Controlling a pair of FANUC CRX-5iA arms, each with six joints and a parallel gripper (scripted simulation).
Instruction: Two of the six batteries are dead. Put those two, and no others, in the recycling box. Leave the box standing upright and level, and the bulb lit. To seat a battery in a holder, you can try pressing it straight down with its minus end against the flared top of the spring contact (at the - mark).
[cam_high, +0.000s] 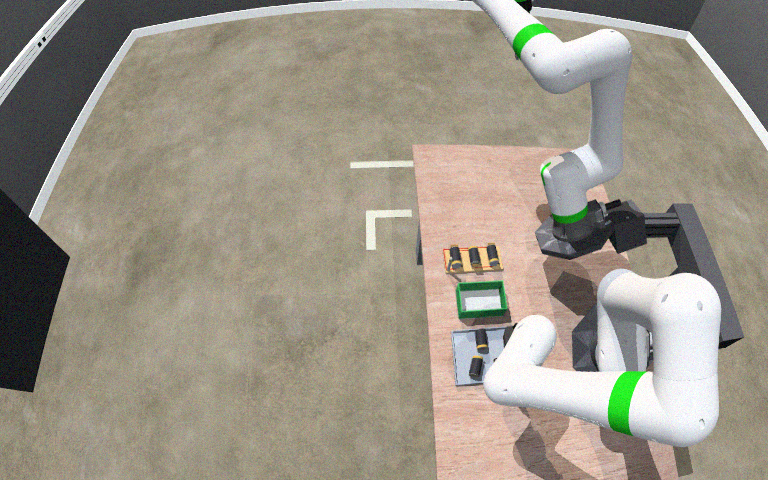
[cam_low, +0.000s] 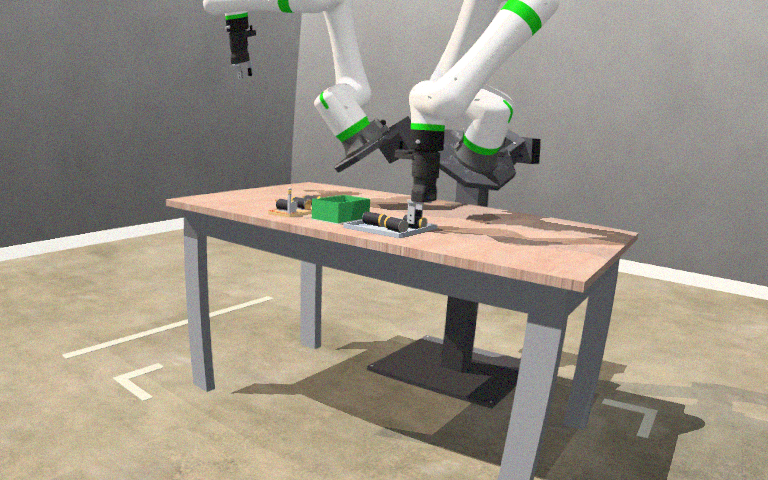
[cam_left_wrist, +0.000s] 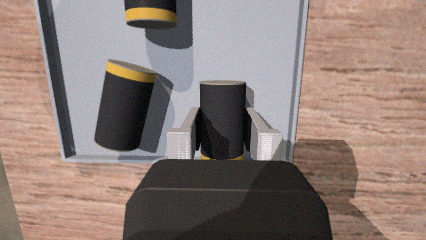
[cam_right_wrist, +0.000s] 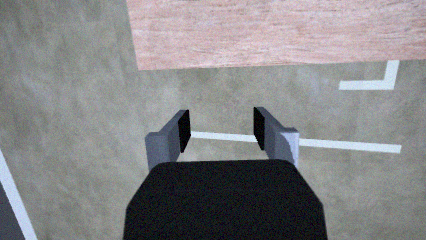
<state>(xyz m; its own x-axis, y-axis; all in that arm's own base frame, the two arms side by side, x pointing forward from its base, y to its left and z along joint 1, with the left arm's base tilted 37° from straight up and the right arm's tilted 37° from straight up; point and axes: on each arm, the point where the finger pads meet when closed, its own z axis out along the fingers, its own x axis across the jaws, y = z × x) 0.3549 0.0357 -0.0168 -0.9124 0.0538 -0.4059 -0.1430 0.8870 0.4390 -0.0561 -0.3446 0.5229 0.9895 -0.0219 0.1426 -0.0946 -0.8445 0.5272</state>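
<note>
My left hand is 1 cm short of the green recycling box, 23 cm to the left of it and 2 cm above it. The rest, counted from my left hand: grey tray (3 cm ahead, 5 cm to the right, 3 cm below).
</note>
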